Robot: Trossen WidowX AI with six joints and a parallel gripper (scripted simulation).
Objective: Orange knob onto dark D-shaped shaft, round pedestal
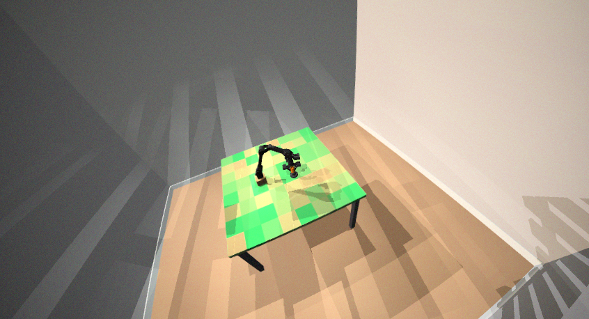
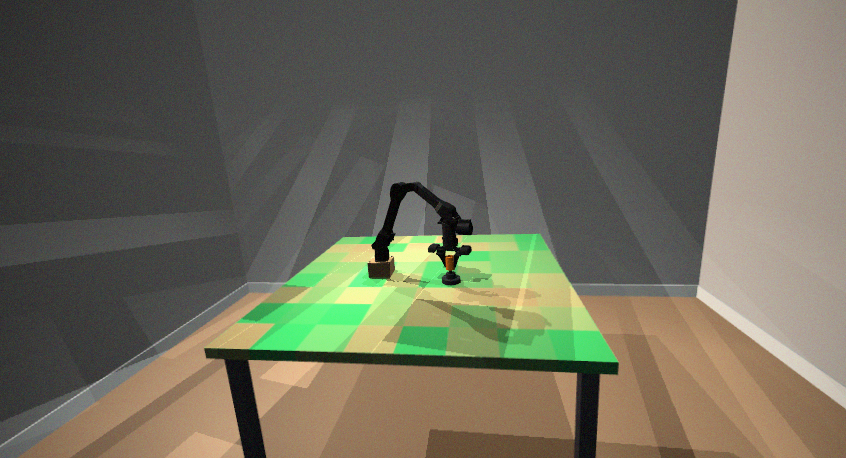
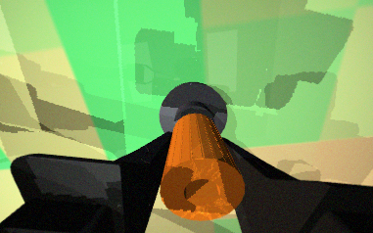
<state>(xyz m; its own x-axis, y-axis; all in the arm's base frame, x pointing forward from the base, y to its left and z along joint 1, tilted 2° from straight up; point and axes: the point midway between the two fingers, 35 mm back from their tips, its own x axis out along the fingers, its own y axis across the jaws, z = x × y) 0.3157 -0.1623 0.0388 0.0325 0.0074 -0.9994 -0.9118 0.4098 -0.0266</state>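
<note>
My gripper tip is now 2 cm below the orange knob. The rest, counted from my gripper tip: round pedestal: 4 cm below.
</note>
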